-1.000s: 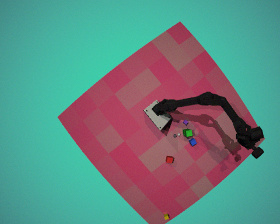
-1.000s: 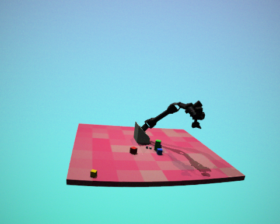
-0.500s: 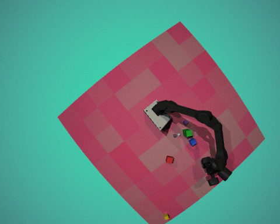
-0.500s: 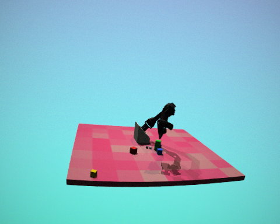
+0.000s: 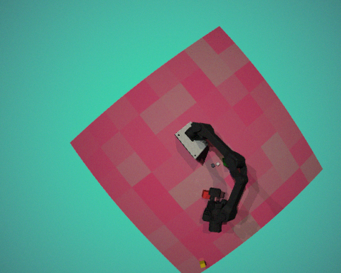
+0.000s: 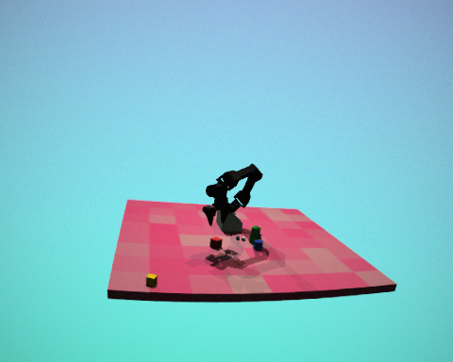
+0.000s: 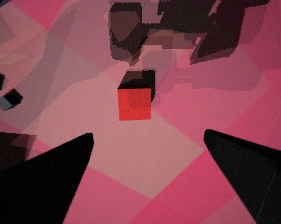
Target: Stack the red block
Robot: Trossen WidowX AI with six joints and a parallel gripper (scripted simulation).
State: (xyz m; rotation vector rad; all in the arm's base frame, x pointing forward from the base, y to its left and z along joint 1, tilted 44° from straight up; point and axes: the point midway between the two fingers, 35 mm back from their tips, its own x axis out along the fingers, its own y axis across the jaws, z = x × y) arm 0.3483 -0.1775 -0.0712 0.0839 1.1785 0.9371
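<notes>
The red block lies 1 cm to the left of my gripper tip and 10 cm below it. From my gripper tip the other things lie so: yellow block: 40 cm ahead, 35 cm to the right, 10 cm below; blue block: 2 cm ahead, 23 cm to the left, 10 cm below.
</notes>
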